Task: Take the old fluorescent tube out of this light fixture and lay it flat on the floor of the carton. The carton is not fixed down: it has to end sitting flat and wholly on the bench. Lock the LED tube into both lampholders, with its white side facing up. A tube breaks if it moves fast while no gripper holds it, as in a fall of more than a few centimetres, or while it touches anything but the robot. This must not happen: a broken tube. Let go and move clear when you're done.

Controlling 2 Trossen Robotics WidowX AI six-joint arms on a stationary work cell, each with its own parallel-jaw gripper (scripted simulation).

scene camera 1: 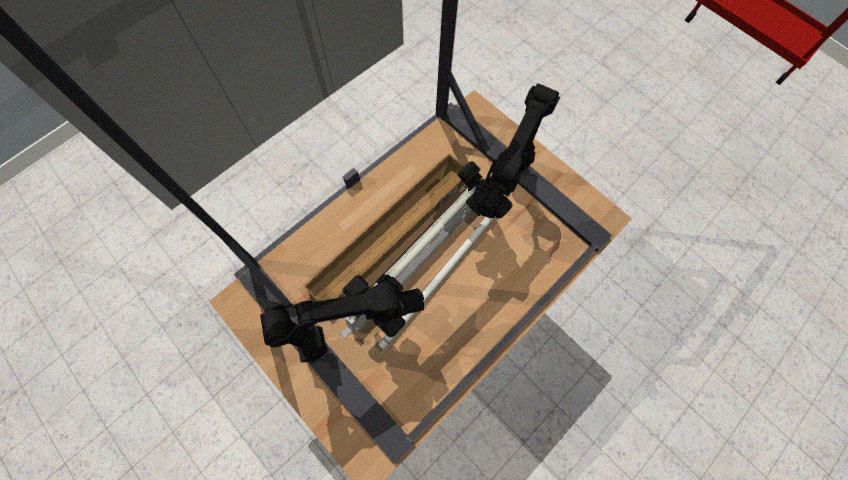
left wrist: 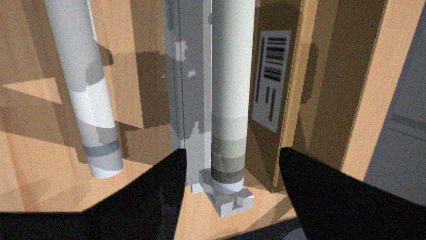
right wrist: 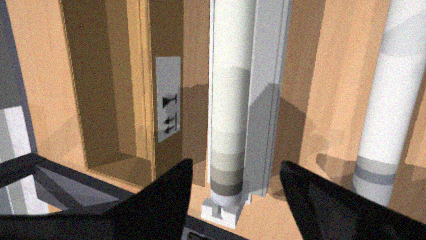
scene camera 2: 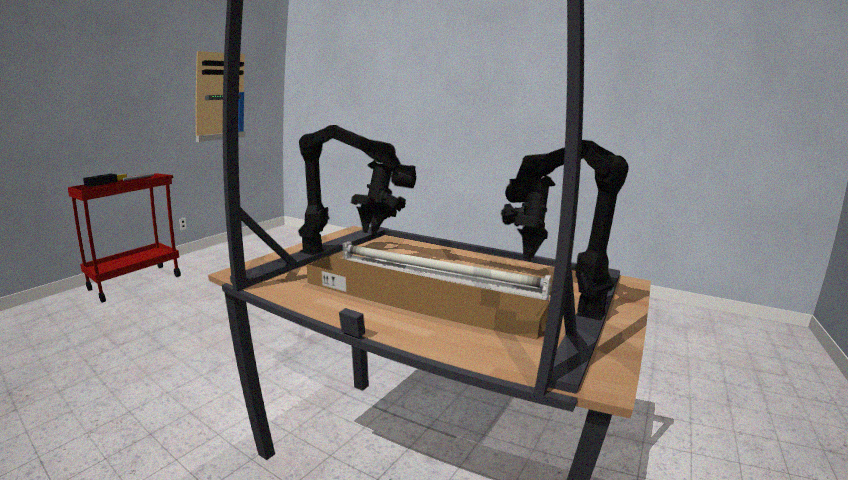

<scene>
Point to an old fluorescent tube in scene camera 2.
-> At 533,281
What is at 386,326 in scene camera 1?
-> My right gripper.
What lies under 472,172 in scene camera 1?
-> My left gripper.
</scene>
